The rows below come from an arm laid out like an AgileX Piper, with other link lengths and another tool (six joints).
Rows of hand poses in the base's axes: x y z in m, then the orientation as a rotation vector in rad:
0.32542 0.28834 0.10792 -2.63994 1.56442 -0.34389
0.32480 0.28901 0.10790 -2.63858 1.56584 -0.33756
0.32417 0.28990 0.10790 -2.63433 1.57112 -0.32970
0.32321 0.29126 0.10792 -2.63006 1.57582 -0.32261
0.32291 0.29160 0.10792 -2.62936 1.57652 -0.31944
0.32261 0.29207 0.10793 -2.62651 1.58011 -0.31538
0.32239 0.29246 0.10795 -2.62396 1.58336 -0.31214
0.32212 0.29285 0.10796 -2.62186 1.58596 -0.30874
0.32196 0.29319 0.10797 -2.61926 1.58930 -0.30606
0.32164 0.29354 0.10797 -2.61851 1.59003 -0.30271
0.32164 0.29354 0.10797 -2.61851 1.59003 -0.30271
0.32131 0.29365 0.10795 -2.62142 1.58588 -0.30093
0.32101 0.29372 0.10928 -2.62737 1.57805 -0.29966
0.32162 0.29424 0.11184 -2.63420 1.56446 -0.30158
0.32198 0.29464 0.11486 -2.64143 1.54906 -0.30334
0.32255 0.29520 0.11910 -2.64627 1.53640 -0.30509
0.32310 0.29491 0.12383 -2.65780 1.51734 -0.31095
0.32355 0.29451 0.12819 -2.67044 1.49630 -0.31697
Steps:
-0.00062 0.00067 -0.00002 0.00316 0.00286 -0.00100
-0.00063 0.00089 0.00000 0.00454 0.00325 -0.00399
-0.00096 0.00136 0.00002 0.00442 0.00272 -0.00367
-0.00030 0.00034 0.00000 0.00159 0.00143 -0.00050
-0.00030 0.00047 0.00001 0.00249 0.00162 -0.00275
-0.00022 0.00039 0.00002 0.00204 0.00127 -0.00250
-0.00027 0.00039 0.00001 0.00201 0.00139 -0.00199
-0.00016 0.00034 0.00001 0.00180 0.00100 -0.00259
-0.00032 0.00035 0.00000 0.00168 0.00152 -0.00053
0.00000 0.00000 0.00000 0.00000 0.00000 0.00000
-0.00033 0.00011 -0.00002 0.00014 0.00116 0.00329
-0.00030 0.00007 0.00133 -0.00097 0.00139 0.00625
0.00061 0.00052 0.00256 -0.00087 -0.00136 0.00985
0.00036 0.00040 0.00302 -0.00052 -0.00154 0.01104
0.00057 0.00056 0.00424 0.00021 -0.00192 0.00880
0.00055 -0.00029 0.00473 -0.00428 -0.00242 0.01416
0.00045 -0.00040 0.00436 -0.00464 -0.00239 0.01560

